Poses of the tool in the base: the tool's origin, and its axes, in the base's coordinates. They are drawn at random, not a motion.
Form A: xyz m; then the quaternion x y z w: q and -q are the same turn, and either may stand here.
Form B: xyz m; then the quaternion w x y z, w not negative. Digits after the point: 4 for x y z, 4 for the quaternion.
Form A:
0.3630 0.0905 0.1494 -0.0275 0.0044 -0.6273 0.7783
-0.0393 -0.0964 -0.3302 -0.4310 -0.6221 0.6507 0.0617
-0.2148 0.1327 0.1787 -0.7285 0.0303 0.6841 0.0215
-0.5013 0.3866 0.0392 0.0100 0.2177 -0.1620 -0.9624
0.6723 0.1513 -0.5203 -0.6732 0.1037 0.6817 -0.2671
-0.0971 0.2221 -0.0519 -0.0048 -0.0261 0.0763 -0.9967
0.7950 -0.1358 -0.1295 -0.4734 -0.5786 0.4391 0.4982
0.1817 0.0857 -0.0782 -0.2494 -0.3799 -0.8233 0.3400
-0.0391 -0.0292 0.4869 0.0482 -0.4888 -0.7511 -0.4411
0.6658 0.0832 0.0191 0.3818 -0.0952 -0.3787 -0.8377
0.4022 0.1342 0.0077 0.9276 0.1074 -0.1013 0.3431
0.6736 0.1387 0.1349 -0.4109 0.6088 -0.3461 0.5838
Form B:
0.3630 0.0905 0.1494 0.7783 -0.0275 0.0044 -0.6273
-0.0393 -0.0964 -0.3302 0.0617 -0.4310 -0.6221 0.6507
-0.2148 0.1327 0.1787 0.0215 -0.7285 0.0303 0.6841
-0.5013 0.3866 0.0392 0.9624 -0.0100 -0.2177 0.1620
0.6723 0.1513 -0.5203 0.2671 0.6732 -0.1037 -0.6817
-0.0971 0.2221 -0.0519 0.9967 0.0048 0.0261 -0.0763
0.7950 -0.1358 -0.1295 0.4982 -0.4734 -0.5786 0.4391
0.1817 0.0857 -0.0782 0.3400 -0.2494 -0.3799 -0.8233
-0.0391 -0.0292 0.4869 0.4411 -0.0482 0.4888 0.7511
0.6658 0.0832 0.0191 0.8377 -0.3818 0.0952 0.3787
0.4022 0.1342 0.0077 0.3431 0.9276 0.1074 -0.1013
0.6736 0.1387 0.1349 0.5838 -0.4109 0.6088 -0.3461

